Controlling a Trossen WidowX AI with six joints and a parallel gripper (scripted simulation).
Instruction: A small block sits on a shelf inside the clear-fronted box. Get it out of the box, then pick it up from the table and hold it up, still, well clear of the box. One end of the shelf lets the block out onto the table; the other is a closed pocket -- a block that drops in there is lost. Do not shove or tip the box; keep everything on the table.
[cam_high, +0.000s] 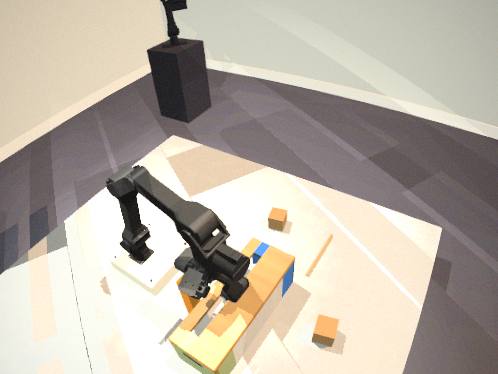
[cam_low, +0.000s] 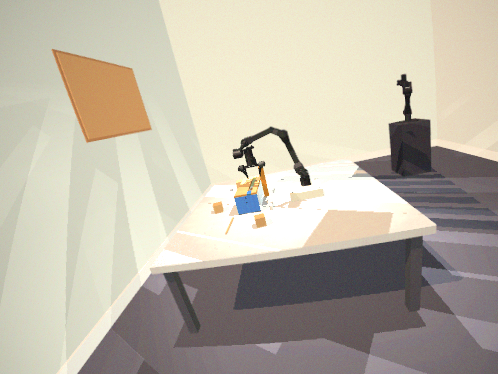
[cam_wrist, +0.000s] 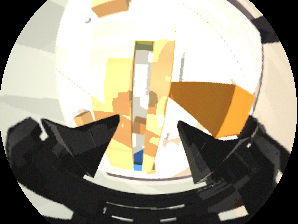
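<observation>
My gripper tip is 100 mm above the long box and 30 mm to the right of it. Also, from my gripper tip: thin yellow stick: 350 mm to the left, 160 mm below, 150 mm ahead; then orange bar: 50 mm below, 50 mm behind, 40 mm to the right.
</observation>
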